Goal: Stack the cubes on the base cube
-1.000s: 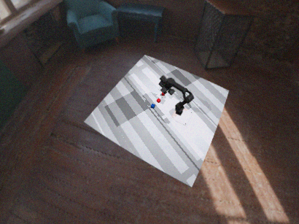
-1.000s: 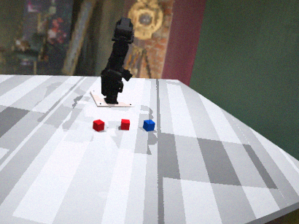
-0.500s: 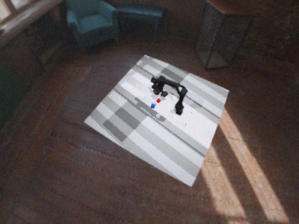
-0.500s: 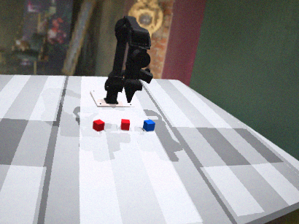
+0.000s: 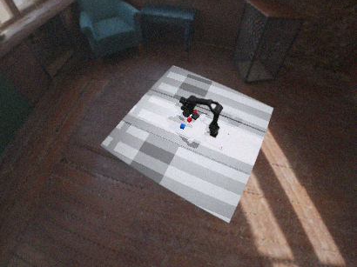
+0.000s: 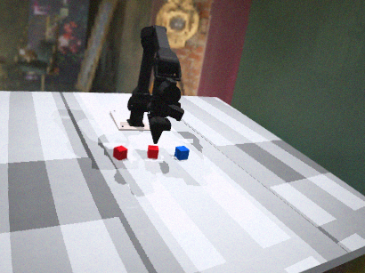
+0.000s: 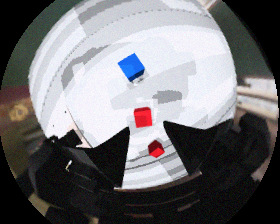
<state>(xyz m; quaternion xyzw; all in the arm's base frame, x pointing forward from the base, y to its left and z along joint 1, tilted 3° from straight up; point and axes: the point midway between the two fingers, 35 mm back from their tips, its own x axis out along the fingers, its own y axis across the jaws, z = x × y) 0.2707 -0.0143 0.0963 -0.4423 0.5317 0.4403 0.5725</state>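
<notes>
Now: the blue base cube 100 mm to the left of my gripper tip, 40 mm below it and 10 mm ahead of it.
</notes>
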